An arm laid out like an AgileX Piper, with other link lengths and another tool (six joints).
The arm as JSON. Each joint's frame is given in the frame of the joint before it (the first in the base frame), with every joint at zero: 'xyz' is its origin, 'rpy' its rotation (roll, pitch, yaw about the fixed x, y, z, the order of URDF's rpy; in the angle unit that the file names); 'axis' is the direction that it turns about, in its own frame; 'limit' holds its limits. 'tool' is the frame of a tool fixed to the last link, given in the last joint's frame.
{
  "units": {
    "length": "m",
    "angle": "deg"
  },
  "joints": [
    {
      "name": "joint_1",
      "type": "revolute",
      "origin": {
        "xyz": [
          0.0,
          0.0,
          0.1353
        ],
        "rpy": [
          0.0,
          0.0,
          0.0
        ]
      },
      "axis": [
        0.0,
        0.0,
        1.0
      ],
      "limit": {
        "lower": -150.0,
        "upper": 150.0
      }
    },
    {
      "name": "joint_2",
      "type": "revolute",
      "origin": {
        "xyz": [
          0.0,
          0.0,
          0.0
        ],
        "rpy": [
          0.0,
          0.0,
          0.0
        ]
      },
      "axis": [
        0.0,
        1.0,
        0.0
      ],
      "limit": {
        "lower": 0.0,
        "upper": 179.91
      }
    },
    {
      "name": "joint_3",
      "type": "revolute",
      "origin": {
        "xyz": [
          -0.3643,
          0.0,
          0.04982
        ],
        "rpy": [
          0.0,
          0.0,
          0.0
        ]
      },
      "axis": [
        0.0,
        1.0,
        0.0
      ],
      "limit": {
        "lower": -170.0,
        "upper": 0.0
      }
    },
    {
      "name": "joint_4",
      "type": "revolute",
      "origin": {
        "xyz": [
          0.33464,
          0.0,
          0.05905
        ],
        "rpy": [
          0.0,
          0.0,
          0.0
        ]
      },
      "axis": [
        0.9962,
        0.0,
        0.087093
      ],
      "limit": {
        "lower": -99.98,
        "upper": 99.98
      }
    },
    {
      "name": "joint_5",
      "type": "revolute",
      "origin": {
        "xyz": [
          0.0,
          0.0,
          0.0
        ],
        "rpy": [
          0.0,
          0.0,
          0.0
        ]
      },
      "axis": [
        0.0,
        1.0,
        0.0
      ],
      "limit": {
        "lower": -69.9,
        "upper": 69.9
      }
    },
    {
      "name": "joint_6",
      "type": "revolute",
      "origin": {
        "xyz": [
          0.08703,
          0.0,
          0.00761
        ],
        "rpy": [
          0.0,
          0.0,
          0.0
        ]
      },
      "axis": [
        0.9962,
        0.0,
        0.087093
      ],
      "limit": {
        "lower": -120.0,
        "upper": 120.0
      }
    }
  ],
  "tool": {
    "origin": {
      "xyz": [
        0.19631,
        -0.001,
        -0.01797
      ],
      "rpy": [
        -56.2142,
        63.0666,
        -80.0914
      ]
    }
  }
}
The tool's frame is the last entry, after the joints.
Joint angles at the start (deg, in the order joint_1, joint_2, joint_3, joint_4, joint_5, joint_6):
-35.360 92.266 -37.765 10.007 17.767 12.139
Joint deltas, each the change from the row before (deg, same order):
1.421 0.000 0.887 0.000 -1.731 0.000
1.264 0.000 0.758 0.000 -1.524 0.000
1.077 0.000 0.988 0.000 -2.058 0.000
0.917 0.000 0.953 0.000 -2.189 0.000
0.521 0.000 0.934 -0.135 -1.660 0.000
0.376 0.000 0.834 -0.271 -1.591 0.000
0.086 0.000 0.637 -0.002 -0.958 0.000
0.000 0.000 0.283 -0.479 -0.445 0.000
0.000 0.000 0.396 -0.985 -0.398 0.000
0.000 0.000 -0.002 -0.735 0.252 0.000
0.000 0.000 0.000 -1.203 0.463 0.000
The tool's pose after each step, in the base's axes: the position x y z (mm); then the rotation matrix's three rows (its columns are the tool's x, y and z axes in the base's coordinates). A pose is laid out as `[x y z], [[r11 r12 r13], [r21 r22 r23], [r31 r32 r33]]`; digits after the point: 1 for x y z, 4 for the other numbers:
[334.5 -194.3 -14.4], [[-0.8012 0.5795 0.1492], [0.4398 0.7392 -0.5100], [-0.4059 -0.3430 -0.8471]]
[338.3 -188.1 -16.5], [[-0.8058 0.5684 0.1665], [0.4202 0.7467 -0.5156], [-0.4173 -0.3455 -0.8405]]
[341.5 -183.5 -19.0], [[-0.8065 0.5616 0.1849], [0.4023 0.7504 -0.5245], [-0.4333 -0.3486 -0.8311]]
[344.8 -180.3 -21.0], [[-0.8045 0.5580 0.2038], [0.3859 0.7517 -0.5348], [-0.4516 -0.3516 -0.8200]]
[344.9 -178.0 -23.6], [[-0.8039 0.5547 0.2145], [0.3745 0.7523 -0.5420], [-0.4620 -0.3554 -0.8125]]
[344.9 -177.0 -25.6], [[-0.8031 0.5517 0.2250], [0.3626 0.7522 -0.5501], [-0.4728 -0.3602 -0.8042]]
[343.5 -176.4 -27.5], [[-0.8014 0.5530 0.2278], [0.3605 0.7505 -0.5539], [-0.4773 -0.3618 -0.8008]]
[342.5 -176.8 -28.3], [[-0.8039 0.5482 0.2308], [0.3525 0.7516 -0.5575], [-0.4791 -0.3668 -0.7974]]
[340.1 -176.9 -30.0], [[-0.8111 0.5360 0.2343], [0.3371 0.7557 -0.5616], [-0.4781 -0.3765 -0.7936]]
[338.6 -176.8 -30.5], [[-0.8181 0.5250 0.2349], [0.3264 0.7601 -0.5619], [-0.4735 -0.3830 -0.7932]]
[336.1 -176.5 -31.5], [[-0.8296 0.5064 0.2352], [0.3090 0.7672 -0.5620], [-0.4651 -0.3935 -0.7930]]

